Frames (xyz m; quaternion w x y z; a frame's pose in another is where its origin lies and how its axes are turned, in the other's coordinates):
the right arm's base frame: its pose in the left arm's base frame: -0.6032 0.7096 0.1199 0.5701 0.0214 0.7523 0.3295
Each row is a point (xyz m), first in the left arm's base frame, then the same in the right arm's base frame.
Working: the left arm's base frame: its pose in the right arm's base frame: -0.3988 -0.8244 0.2074 0.5701 -0.0214 -0.7523 -0.3295

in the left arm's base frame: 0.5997 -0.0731 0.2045
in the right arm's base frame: -0.8105 -0.9812 0.6686
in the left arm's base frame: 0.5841 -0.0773 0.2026
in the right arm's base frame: -0.8052 -0.9801 0.6533
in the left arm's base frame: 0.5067 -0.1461 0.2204
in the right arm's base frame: -0.8212 -0.9981 0.5510
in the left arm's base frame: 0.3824 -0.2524 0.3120
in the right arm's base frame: -0.8985 -0.9909 0.3804
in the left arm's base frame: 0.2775 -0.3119 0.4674
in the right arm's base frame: -1.0173 -0.9205 0.2402
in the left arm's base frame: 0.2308 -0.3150 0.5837
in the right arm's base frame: -1.1003 -0.8464 0.1826
